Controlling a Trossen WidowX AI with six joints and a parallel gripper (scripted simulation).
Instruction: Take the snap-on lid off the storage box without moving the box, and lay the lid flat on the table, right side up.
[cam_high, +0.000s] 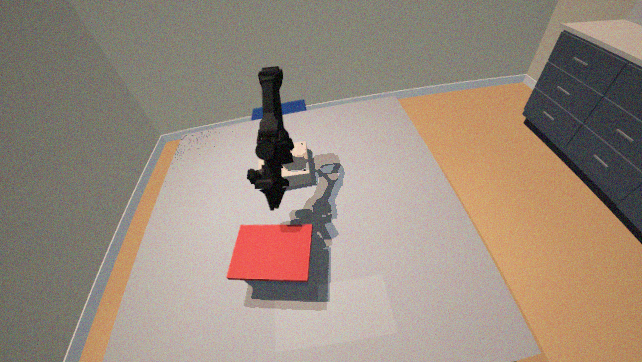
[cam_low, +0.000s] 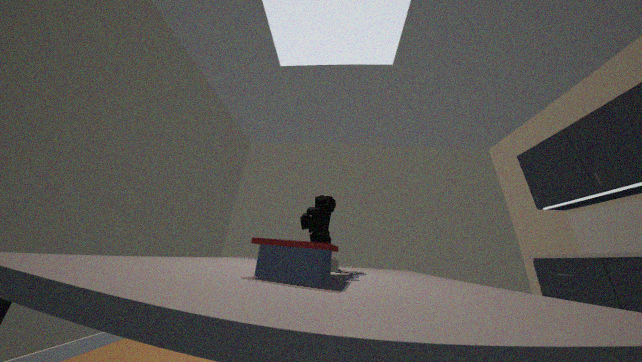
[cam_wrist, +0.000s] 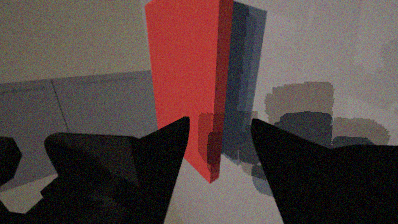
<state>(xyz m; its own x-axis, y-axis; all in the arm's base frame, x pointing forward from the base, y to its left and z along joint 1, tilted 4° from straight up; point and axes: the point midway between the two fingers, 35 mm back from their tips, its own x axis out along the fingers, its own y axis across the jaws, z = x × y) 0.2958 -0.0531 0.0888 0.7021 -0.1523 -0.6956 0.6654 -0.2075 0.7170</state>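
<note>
The red lid lies 13 cm ahead of my gripper tip, 4 cm below it and 3 cm to the right of it. Also, from my gripper tip: blue-grey storage box 13 cm ahead, 9 cm below, 3 cm to the right.
</note>
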